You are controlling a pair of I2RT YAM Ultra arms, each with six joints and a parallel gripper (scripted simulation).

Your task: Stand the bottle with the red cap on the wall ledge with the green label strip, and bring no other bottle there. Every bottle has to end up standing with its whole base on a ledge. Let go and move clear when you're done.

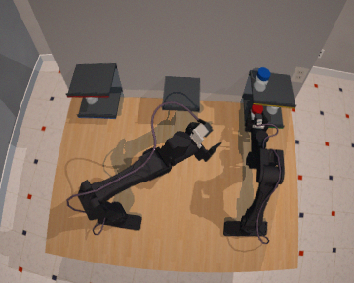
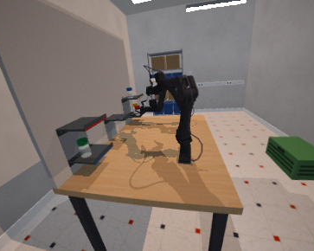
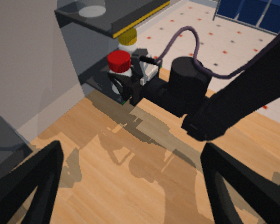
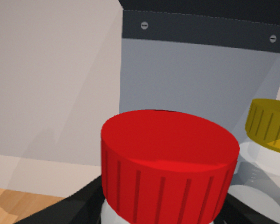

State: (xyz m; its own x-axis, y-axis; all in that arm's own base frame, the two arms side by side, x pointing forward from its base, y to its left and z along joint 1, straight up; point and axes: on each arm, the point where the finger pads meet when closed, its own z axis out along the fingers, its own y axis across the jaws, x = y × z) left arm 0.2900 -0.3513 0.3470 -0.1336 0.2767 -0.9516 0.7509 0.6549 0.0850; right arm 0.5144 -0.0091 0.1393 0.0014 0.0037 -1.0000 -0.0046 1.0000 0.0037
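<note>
My right gripper is now 10 mm past the red-capped bottle and 10 mm above it. The rest, counted from my right hand: yellow-capped bottle 100 mm to the right, 50 mm ahead, 10 mm below; blue-capped bottle 180 mm above, 50 mm ahead, 10 mm to the left; green-capped bottle 780 mm to the left, 40 mm ahead, 10 mm below.
</note>
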